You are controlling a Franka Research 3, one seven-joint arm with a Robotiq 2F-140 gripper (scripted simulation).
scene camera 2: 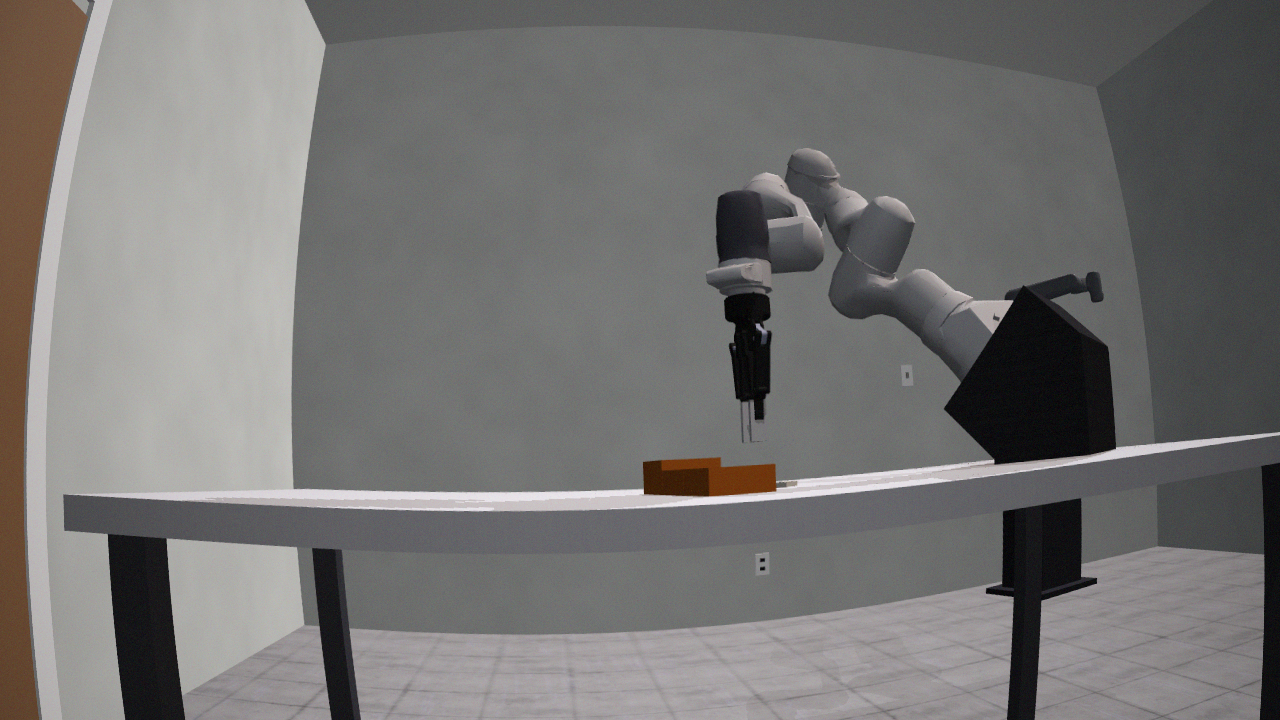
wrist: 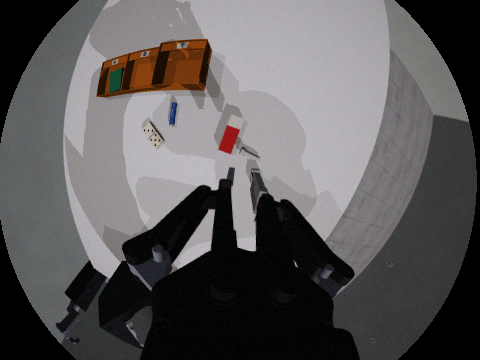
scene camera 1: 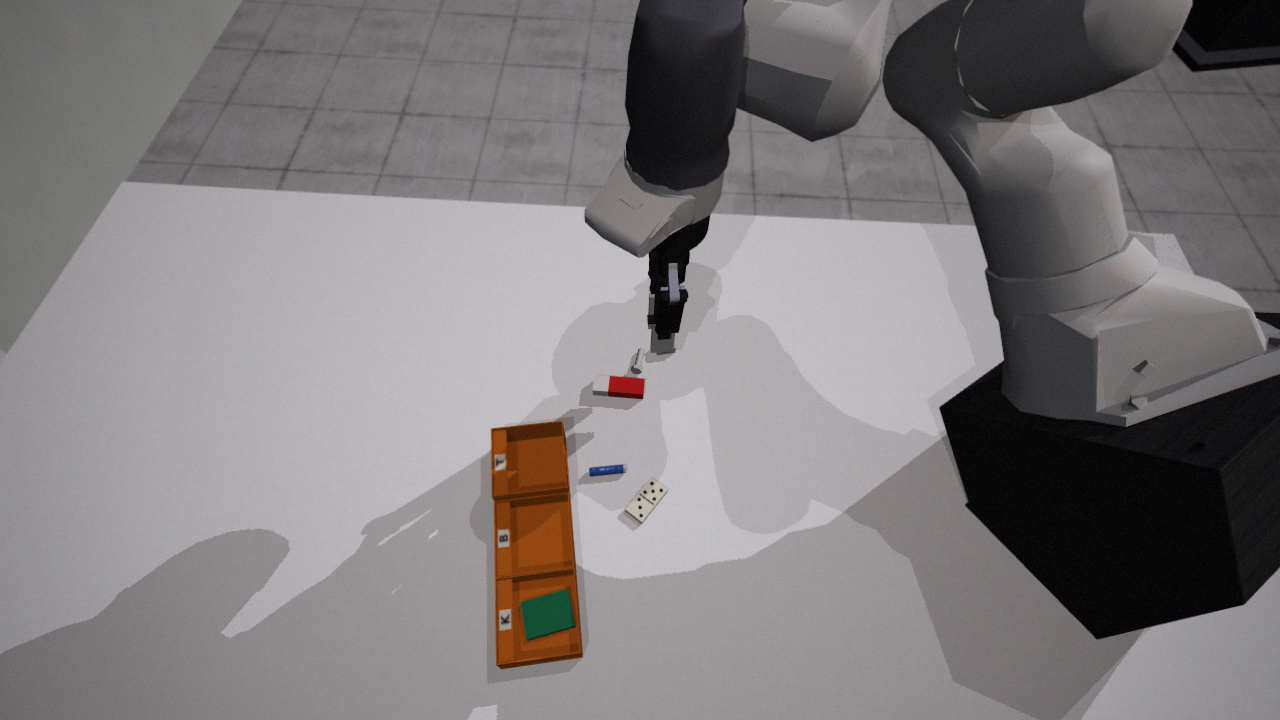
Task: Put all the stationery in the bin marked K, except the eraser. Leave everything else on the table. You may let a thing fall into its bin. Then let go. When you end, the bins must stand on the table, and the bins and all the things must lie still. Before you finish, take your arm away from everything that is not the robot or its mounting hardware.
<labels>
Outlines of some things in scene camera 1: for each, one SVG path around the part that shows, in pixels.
My gripper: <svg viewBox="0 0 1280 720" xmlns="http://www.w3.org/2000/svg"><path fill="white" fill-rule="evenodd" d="M710 215L695 224L683 227L649 252L648 276L651 279L649 287L647 320L648 329L652 329L651 353L673 352L675 333L679 333L684 304L688 298L685 286L680 286L680 284L685 281L690 250L699 245L707 234Z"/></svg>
A flat green pad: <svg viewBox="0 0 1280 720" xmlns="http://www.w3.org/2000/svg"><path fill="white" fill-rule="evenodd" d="M568 589L520 602L527 641L576 627Z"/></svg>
A white domino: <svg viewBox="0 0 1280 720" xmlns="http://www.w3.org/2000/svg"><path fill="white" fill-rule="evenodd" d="M652 477L625 509L625 512L641 524L643 524L668 492L667 488Z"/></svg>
A tray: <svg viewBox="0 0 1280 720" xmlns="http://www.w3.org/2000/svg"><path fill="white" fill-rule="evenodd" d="M563 421L491 428L491 471L495 537L496 666L500 669L583 657L567 447ZM568 589L576 627L527 641L520 602Z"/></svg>
</labels>
